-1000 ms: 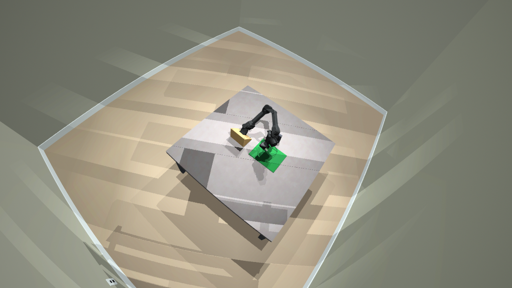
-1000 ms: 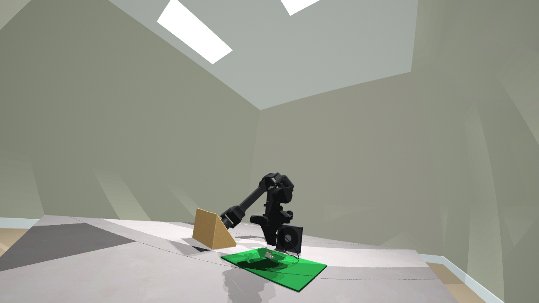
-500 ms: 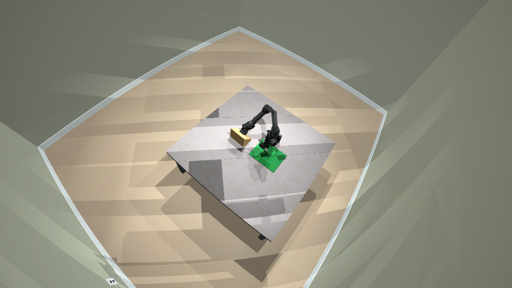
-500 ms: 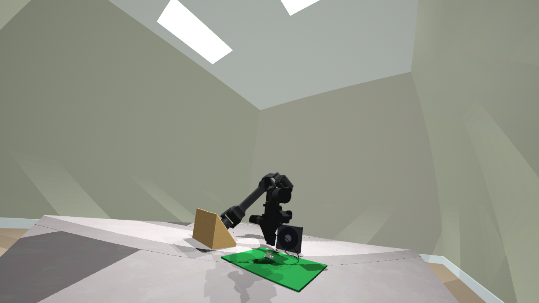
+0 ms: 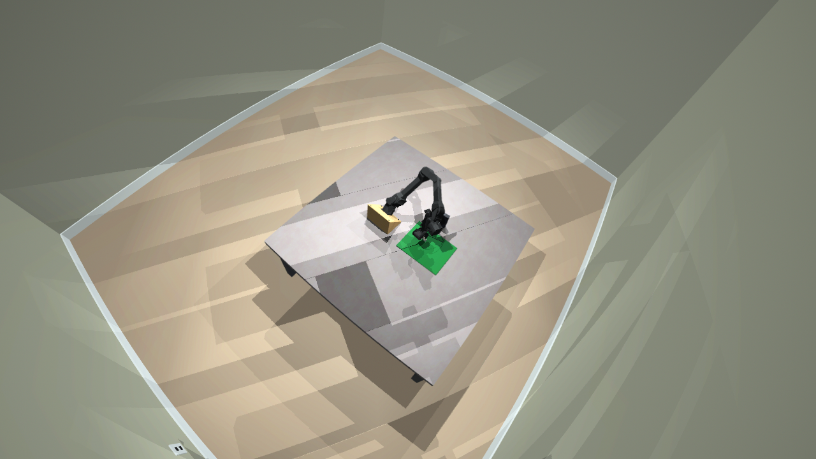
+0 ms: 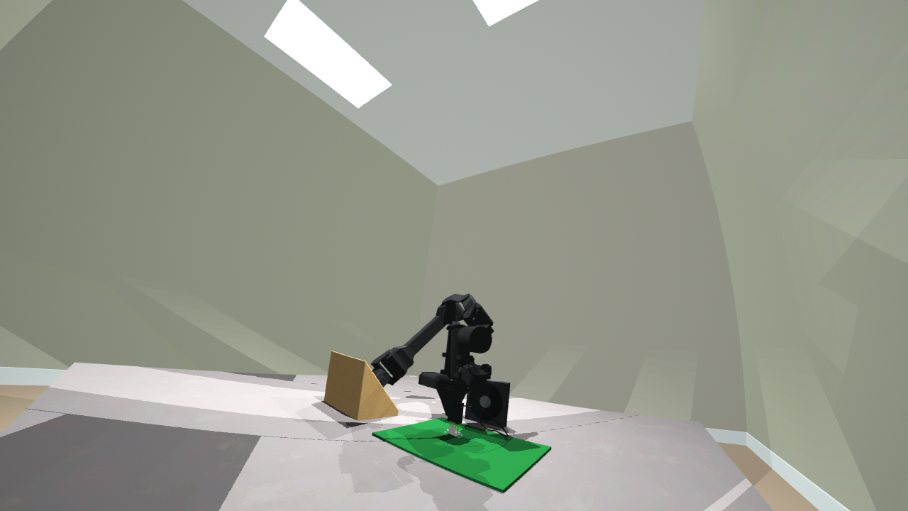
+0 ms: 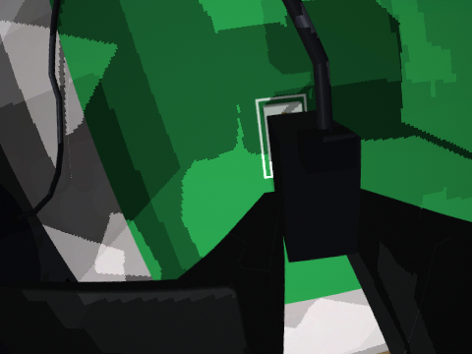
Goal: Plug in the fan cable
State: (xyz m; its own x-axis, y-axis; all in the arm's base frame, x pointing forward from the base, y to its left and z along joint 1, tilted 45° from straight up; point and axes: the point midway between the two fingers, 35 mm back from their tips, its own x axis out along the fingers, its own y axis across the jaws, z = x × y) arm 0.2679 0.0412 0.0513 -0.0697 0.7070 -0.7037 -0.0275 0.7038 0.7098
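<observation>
My gripper tip is 10 mm below the black fan plug and 10 mm short of it. Round my gripper tip: green board 70 mm ahead, 60 mm below, 30 mm to the right; black fan 150 mm to the left, 20 mm above, 10 mm behind.
</observation>
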